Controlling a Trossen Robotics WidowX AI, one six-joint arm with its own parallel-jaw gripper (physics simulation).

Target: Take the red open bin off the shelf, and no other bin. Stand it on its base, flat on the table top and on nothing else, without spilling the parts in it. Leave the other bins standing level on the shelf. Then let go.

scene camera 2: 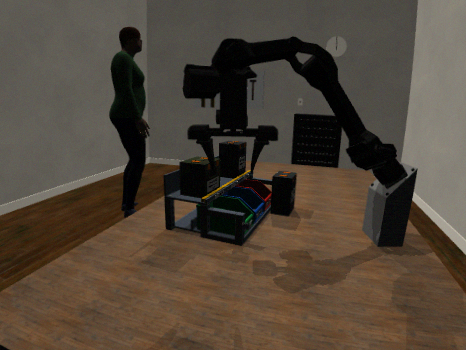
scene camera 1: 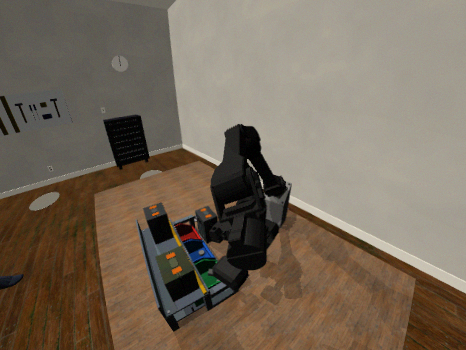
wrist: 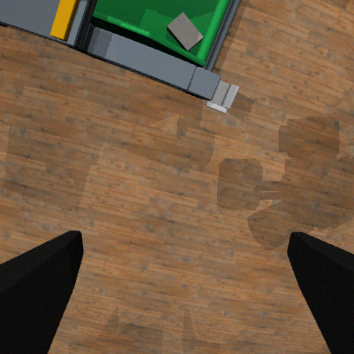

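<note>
The red open bin (scene camera 1: 188, 232) (scene camera 2: 260, 188) stands in the lower front row of the shelf (scene camera 1: 144, 252) (scene camera 2: 170, 214) (wrist: 145, 57), at the end away from scene camera 2. The blue bin (scene camera 1: 194, 245) (scene camera 2: 248, 195) is beside it, then the green bin (scene camera 1: 210, 279) (scene camera 2: 227, 205) (wrist: 127, 11), which holds a grey part (wrist: 185, 31). My gripper (scene camera 2: 233, 171) (wrist: 187, 242) is open and empty, pointing down, higher than the bins, near the shelf's green-bin end. In the wrist view the table top shows between its fingers. Its fingertips are hidden in scene camera 1. The red bin does not show in the wrist view.
Two dark boxes (scene camera 1: 160, 227) (scene camera 2: 200, 179) stand on the shelf's upper deck, behind a yellow strip (scene camera 1: 175, 234) (scene camera 2: 226, 186) (wrist: 64, 20). Another dark box (scene camera 1: 206, 220) (scene camera 2: 284, 194) stands on the table beside the red bin. A person (scene camera 2: 127, 90) stands beyond the table.
</note>
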